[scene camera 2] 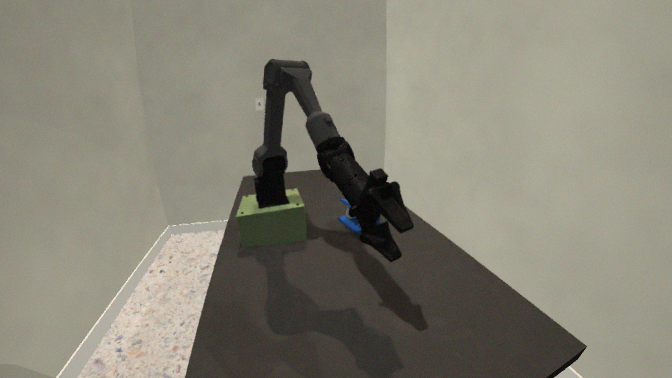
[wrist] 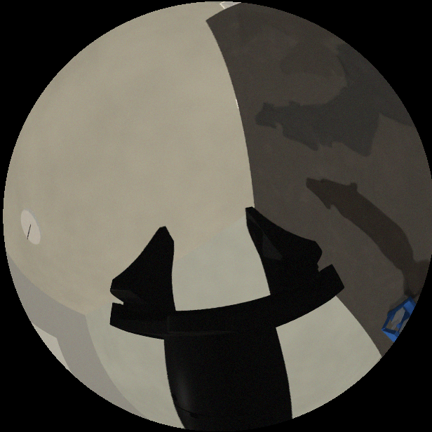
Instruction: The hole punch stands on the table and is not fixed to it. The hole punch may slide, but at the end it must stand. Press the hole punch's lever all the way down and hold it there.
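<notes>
The blue hole punch (scene camera 2: 348, 223) (wrist: 398, 321) stands on the table, partly hidden behind my gripper in the scene view and cut off at the lower right edge of the wrist view. In the scene view an end of its blue lever (scene camera 2: 344, 201) shows raised above the base, with a gap between them. My black gripper (scene camera 2: 402, 243) (wrist: 206, 225) is open, its fingers wide apart with nothing between them. It hangs above the table, in front of the hole punch in the scene view, and its fingers point away from the hole punch. Whether any part of the gripper touches it is hidden.
The arm stands on a green block (scene camera 2: 271, 229) on the dark table (scene camera 2: 450, 310), to the left of the hole punch in the scene view. The table's right edge runs beyond the gripper, with a pale wall (scene camera 2: 540, 125) (wrist: 135, 125) behind it. Shadows of the arm lie across the table.
</notes>
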